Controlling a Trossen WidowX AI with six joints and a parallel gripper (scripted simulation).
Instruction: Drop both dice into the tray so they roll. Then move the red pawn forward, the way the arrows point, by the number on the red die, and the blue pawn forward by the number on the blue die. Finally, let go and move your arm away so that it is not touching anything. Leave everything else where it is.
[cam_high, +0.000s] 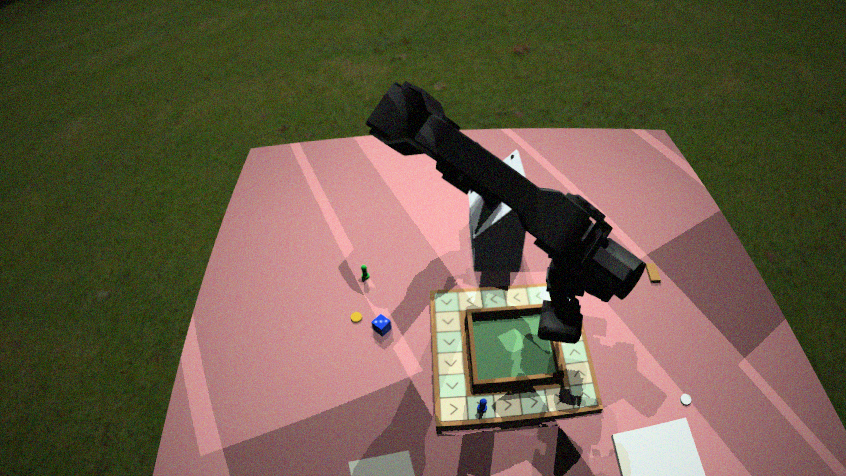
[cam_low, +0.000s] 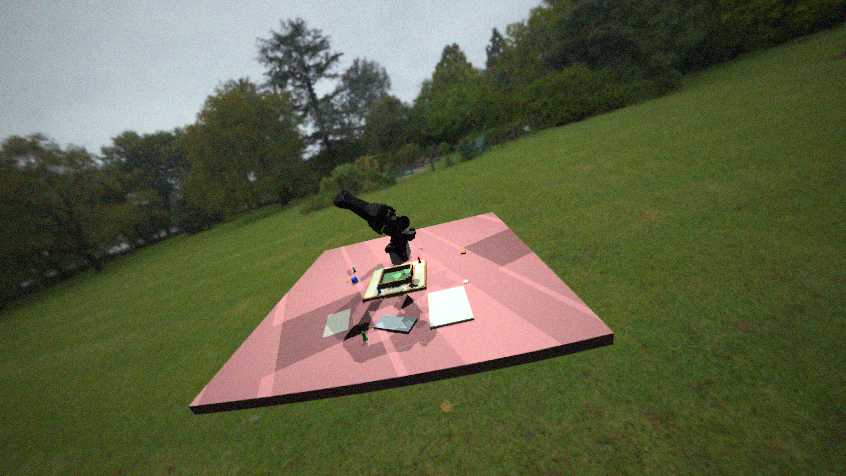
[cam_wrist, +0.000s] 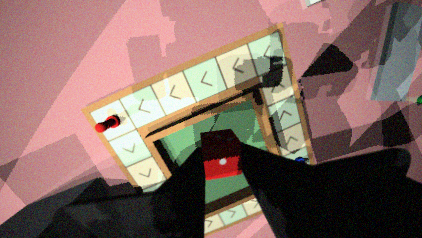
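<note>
The yellow disc is 130 mm behind my gripper tip, 330 mm to the right of it and 100 mm below it. Also, from my gripper tip: blue pawn (100 mm ahead, 140 mm to the right, 80 mm below); then green sunken tray (10 mm behind, 60 mm to the right, 100 mm below); then red pawn (110 mm behind, 60 mm to the left, 80 mm below).
</note>
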